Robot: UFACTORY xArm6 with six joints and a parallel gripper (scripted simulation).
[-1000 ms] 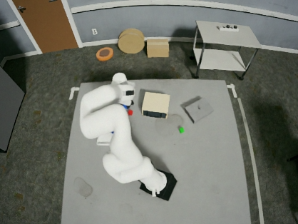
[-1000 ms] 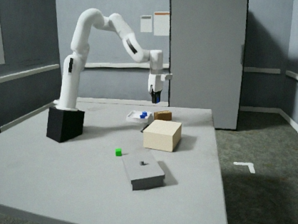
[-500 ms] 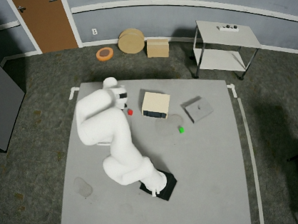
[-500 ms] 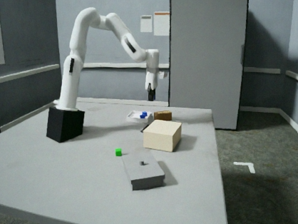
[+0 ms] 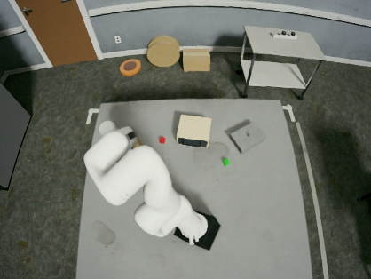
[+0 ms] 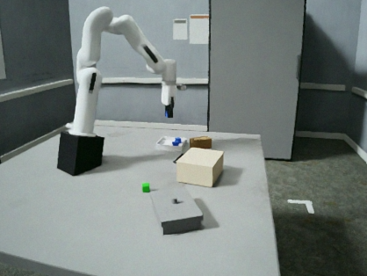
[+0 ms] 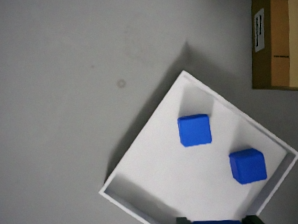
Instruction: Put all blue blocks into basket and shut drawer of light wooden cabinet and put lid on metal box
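My hand is 17 cm above the white basket, 1 cm to the left of it and 1 cm short of it. The rest, counted from my hand: light wooden cabinet: 37 cm to the right, 19 cm ahead, 14 cm below; brown box: 17 cm ahead, 15 cm below, 2 cm to the right; dark-rimmed drawer: 37 cm to the right, 18 cm ahead, 14 cm below.
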